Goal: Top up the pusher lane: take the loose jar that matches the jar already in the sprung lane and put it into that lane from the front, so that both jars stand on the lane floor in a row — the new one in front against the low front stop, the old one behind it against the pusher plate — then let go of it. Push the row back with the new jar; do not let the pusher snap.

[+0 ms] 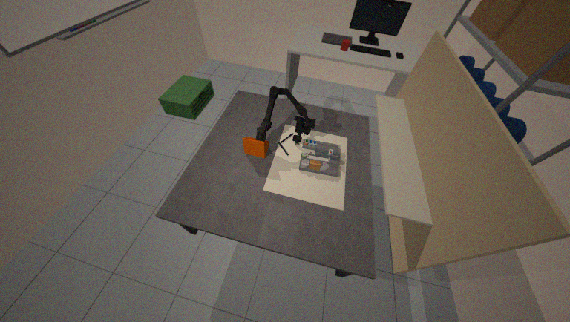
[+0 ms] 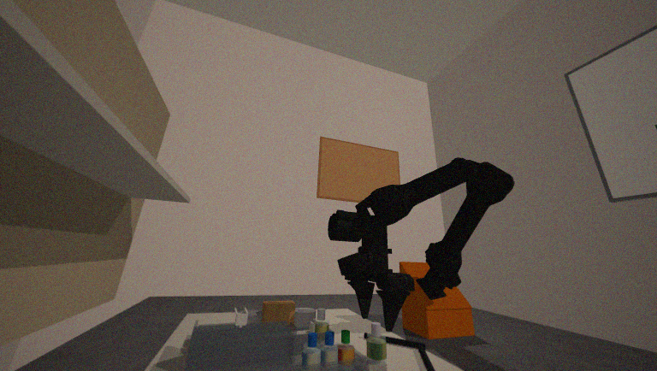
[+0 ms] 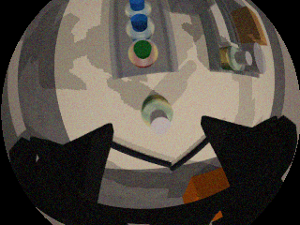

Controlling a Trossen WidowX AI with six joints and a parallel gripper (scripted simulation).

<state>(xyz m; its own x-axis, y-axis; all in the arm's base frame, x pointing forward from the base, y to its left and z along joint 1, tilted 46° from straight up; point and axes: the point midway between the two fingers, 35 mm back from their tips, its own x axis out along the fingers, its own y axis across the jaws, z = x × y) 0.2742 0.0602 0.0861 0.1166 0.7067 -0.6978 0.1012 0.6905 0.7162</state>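
Now: gripper tip 14 cm short of the brown block, 21 cm to the left of it and 2 cm above it.
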